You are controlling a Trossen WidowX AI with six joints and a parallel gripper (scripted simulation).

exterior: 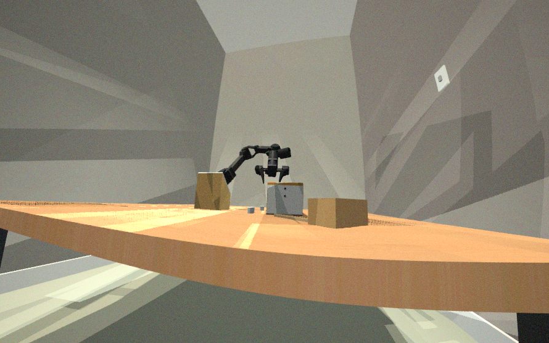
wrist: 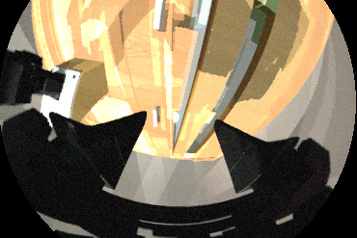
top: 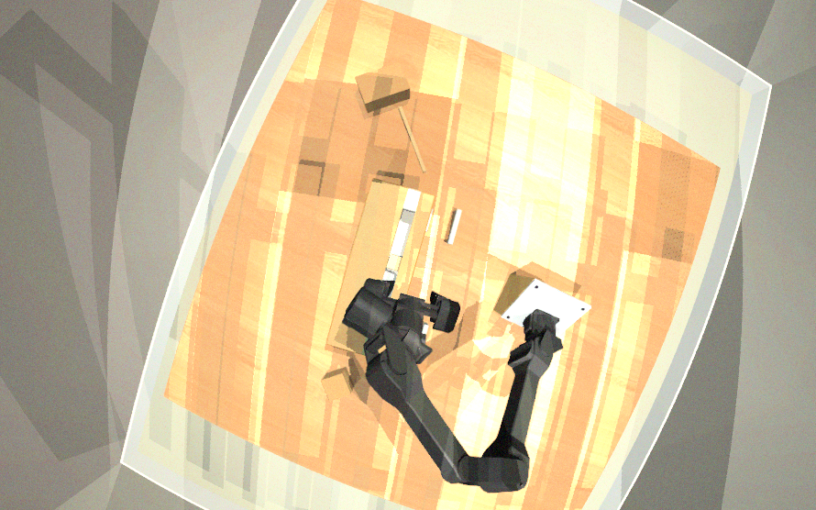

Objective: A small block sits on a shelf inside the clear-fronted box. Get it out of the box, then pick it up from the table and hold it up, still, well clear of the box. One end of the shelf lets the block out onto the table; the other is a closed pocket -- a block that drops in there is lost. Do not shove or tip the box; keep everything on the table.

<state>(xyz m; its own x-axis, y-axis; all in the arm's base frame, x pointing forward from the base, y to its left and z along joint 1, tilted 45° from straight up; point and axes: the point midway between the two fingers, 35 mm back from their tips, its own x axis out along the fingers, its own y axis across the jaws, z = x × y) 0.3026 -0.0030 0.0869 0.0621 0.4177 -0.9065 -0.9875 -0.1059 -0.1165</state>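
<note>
The box is 8 cm below my gripper tip, 4 cm ahead of it and 1 cm to the right of it. From my gripper tip the other things lie so: tan block 6 cm below, 6 cm ahead, 3 cm to the right; thin stick 34 cm to the right, 15 cm ahead, 14 cm below.
</note>
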